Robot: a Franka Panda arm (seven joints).
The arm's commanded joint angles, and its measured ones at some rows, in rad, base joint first. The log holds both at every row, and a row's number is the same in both.
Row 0, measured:
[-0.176, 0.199, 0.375, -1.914, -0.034, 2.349, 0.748]
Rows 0 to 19, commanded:
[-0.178, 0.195, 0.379, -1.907, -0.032, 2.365, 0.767]
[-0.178, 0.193, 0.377, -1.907, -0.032, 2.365, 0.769]
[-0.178, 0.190, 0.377, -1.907, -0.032, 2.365, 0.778]
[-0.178, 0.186, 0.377, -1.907, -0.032, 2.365, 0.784]
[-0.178, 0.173, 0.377, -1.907, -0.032, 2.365, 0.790]
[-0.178, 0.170, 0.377, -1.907, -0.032, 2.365, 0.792]
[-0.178, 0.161, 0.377, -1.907, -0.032, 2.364, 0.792]
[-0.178, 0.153, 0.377, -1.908, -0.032, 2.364, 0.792]
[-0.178, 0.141, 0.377, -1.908, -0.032, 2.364, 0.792]
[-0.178, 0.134, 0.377, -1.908, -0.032, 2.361, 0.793]
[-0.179, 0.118, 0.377, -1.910, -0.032, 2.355, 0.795]
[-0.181, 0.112, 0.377, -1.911, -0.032, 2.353, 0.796]
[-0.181, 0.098, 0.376, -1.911, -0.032, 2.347, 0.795]
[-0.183, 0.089, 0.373, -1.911, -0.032, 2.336, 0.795]
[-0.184, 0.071, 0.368, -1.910, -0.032, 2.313, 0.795]
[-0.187, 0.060, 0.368, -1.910, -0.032, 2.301, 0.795]
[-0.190, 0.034, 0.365, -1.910, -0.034, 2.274, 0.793]
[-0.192, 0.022, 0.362, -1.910, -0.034, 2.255, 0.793]
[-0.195, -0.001, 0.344, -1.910, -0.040, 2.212, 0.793]
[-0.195, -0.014, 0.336, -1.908, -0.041, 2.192, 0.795]
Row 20, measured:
[-0.186, 0.070, 0.366, -1.897, -0.034, 2.293, 0.780]
